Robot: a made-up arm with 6 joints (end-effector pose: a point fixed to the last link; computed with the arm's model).
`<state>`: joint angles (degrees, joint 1 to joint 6).
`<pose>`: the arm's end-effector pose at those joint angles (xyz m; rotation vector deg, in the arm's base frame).
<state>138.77 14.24 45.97 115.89 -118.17 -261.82</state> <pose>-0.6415 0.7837 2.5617 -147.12 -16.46 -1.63</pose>
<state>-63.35 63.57 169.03 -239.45 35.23 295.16</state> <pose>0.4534 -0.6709 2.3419 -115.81 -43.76 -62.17</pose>
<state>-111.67 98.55 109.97 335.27 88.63 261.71</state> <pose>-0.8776 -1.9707 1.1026 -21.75 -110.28 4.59</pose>
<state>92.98 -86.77 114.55 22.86 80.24 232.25</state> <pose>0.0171 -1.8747 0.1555 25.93 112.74 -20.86</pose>
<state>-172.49 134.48 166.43 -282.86 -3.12 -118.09</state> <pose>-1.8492 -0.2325 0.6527 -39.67 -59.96 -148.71</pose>
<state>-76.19 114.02 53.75 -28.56 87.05 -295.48</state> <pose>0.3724 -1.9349 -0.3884 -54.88 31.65 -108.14</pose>
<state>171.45 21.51 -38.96 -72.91 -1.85 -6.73</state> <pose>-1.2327 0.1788 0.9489 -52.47 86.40 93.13</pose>
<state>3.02 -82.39 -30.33 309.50 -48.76 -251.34</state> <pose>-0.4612 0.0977 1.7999 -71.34 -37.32 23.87</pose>
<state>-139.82 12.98 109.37 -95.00 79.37 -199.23</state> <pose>-0.2392 0.0671 2.8873 25.64 24.66 133.17</pose>
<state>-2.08 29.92 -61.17 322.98 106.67 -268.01</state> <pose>0.9973 -0.1574 0.9146 -93.49 19.72 -42.50</pose>
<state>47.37 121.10 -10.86 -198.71 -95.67 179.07</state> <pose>0.5787 0.5297 -0.7760 -20.73 30.26 28.07</pose>
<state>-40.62 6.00 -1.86 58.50 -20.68 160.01</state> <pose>1.0036 -0.9441 1.9082 129.86 -63.28 -47.78</pose>
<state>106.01 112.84 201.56 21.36 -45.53 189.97</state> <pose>-0.2867 1.1971 1.3813 -113.82 -97.00 -53.06</pose>
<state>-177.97 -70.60 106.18 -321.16 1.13 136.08</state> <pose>2.1773 0.0746 1.0702 5.14 -2.28 1.42</pose>
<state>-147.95 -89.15 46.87 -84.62 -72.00 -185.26</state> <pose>1.7194 0.8419 1.3811 119.62 -61.93 -4.23</pose>
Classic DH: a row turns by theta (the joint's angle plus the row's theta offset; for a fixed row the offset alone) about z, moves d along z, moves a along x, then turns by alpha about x. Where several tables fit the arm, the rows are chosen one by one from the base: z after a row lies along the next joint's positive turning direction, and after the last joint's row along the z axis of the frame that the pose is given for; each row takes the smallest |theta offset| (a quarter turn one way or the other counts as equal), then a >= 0, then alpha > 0; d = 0 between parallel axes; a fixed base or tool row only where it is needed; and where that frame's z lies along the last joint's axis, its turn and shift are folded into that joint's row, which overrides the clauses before.
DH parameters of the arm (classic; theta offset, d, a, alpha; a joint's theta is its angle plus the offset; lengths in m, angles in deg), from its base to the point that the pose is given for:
joint 1: 0 0.76 0.11 -90
joint 2: -90 0 1.2 180
joint 3: 0 0 0.15 -90
joint 4: 0 -0.94 0 90
joint 5: 0 0 0 -90
joint 6: 90 -0.21 0 90
tool (fixed): -90 0 0 0

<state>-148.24 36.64 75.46 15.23 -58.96 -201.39</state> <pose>-1.4343 -0.8324 2.3616 -23.01 158.31 -8.18</pose>
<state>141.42 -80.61 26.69 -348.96 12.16 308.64</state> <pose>1.2448 -1.0039 1.9917 -135.11 19.30 -92.30</pose>
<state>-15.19 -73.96 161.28 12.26 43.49 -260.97</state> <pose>-1.3689 0.4035 0.0281 -71.97 56.03 66.80</pose>
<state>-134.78 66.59 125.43 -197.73 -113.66 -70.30</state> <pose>-1.0058 -0.9304 2.1414 58.22 27.80 58.57</pose>
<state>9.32 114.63 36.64 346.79 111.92 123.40</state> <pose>1.6969 0.2334 -0.5122 -117.55 -14.74 -38.36</pose>
